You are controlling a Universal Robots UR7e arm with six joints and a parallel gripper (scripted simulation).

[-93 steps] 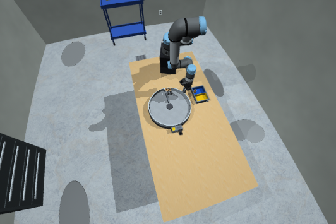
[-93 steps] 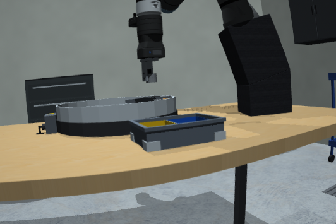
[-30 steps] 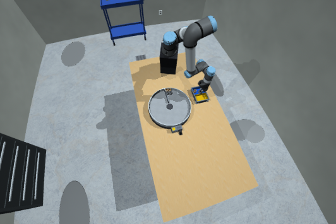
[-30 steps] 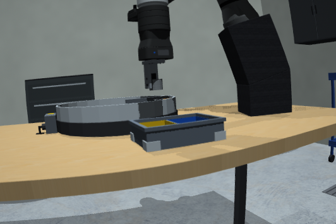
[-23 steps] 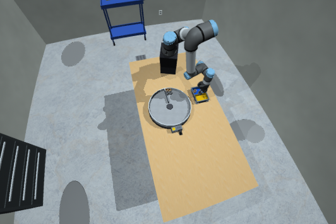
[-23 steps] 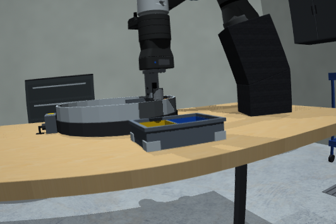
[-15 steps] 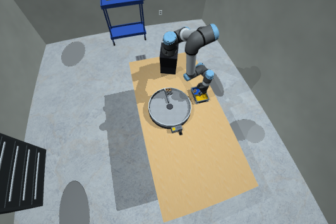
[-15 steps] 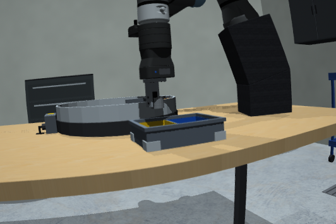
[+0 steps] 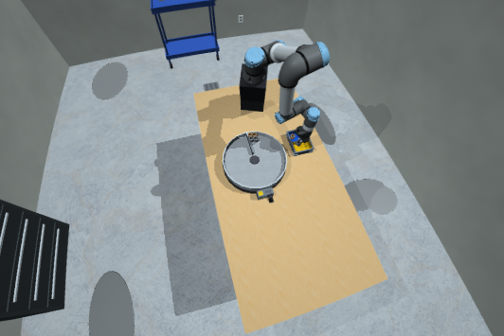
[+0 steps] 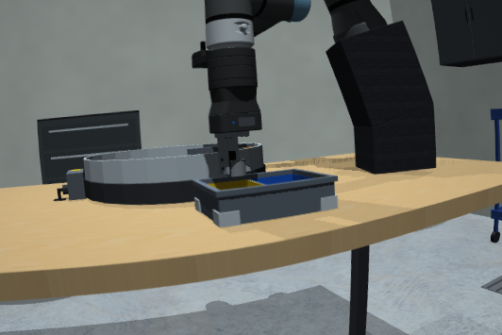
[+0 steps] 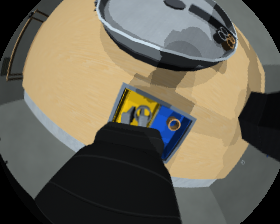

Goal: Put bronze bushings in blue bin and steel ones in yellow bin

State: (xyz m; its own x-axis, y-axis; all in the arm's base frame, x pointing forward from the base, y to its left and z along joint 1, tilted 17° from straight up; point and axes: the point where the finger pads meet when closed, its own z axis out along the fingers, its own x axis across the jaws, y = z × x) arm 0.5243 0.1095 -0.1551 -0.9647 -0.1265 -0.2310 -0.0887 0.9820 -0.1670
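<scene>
Now: hand 3 cm past the grey two-part tray, 4 cm to the right of it and 5 cm above it. Round my hand: round grey turntable (2 cm behind, 33 cm to the right, 2 cm below).
</scene>
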